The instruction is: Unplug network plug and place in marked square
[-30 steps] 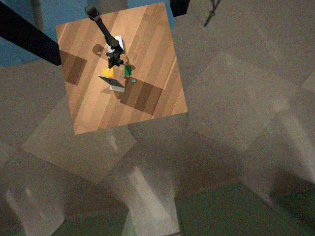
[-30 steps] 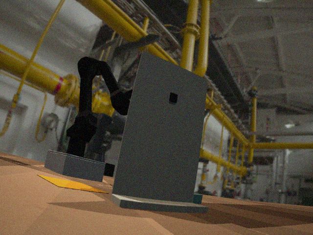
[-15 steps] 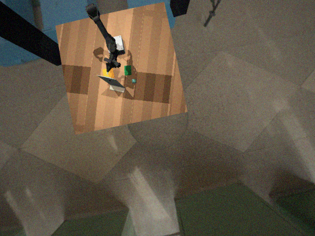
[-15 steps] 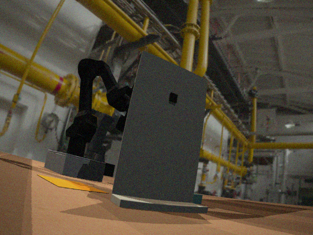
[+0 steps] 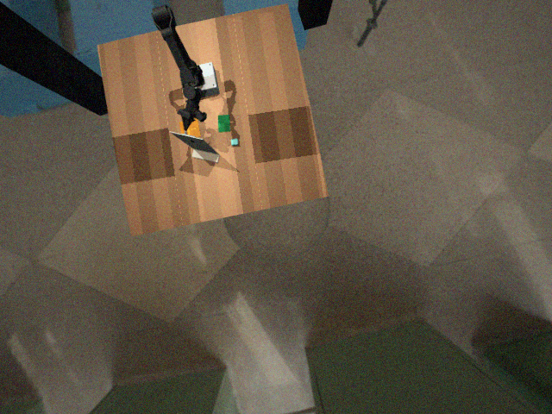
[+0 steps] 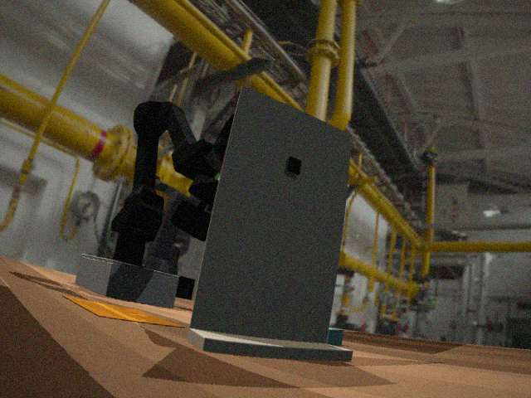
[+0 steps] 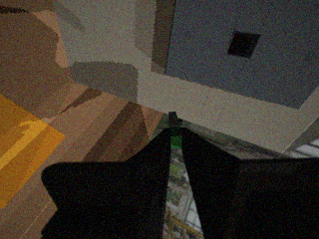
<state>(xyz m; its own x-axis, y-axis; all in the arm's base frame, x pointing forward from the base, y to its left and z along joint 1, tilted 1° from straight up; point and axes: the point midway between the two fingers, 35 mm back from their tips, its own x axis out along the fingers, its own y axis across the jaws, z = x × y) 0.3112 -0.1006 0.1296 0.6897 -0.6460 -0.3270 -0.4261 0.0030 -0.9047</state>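
Now: the orange marked square 100 mm behind my gripper tip, 30 mm to the right of it and 190 mm below it. The rest, counted from my gripper tip: teal cube 80 mm ahead, 220 mm to the left, 180 mm below; network plug 10 mm ahead; upright panel 80 mm ahead, 30 mm to the left, 60 mm below.
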